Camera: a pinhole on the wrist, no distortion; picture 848 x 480 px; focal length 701.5 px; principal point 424.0 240.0 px. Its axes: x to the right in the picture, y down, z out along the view. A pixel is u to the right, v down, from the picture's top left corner.
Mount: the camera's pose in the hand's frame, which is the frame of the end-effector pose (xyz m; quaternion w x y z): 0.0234 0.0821 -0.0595 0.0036 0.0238 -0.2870 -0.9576
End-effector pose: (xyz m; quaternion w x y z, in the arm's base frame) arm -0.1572 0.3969 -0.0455 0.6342 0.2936 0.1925 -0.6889
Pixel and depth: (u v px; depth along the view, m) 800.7 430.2 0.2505
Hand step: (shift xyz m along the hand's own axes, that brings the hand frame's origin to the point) -0.1234 0.1603 0.1809
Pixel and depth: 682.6 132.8 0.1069
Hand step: -0.0209 0.1537 0.0190
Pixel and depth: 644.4 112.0 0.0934
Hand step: -0.0102 0.1471 0.0078
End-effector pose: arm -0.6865 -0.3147 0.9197 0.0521 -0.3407 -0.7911 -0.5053
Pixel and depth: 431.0 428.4 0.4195
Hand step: -0.0015 0.2184 0.3522
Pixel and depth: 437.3 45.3 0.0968
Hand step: 0.0171 0.1577 0.0064
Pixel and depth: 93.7 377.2 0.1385
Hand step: 0.0818 0.1369 0.0738
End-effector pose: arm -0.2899 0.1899 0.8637 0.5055 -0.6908 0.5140 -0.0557
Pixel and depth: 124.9 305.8 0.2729
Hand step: 0.1264 0.2131 0.1873
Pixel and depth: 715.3 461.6 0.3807
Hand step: -0.1535 0.1876 0.3173
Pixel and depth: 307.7 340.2 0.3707
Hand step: 0.0668 0.2428 0.2815
